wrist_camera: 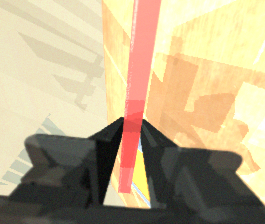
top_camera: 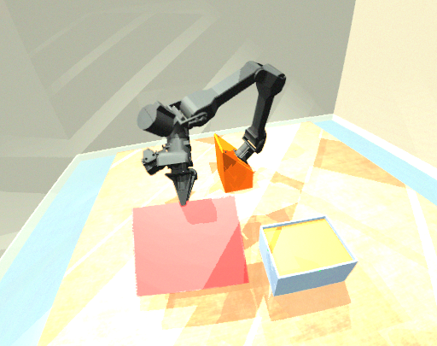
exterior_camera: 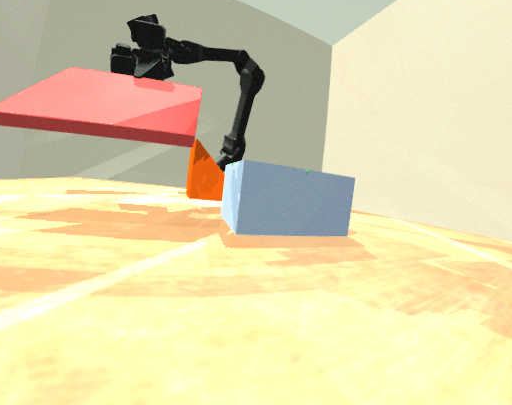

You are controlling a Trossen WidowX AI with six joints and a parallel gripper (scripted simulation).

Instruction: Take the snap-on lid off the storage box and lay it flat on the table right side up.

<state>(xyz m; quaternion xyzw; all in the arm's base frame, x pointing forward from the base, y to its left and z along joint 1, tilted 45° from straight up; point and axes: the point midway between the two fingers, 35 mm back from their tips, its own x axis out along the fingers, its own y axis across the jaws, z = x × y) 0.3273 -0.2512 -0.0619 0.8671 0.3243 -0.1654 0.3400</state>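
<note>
Now: the red lid 7 cm ahead of my gripper tip and 5 cm below it. Round my gripper tip: light blue storage box: 8 cm ahead, 28 cm to the left, 18 cm below.
</note>
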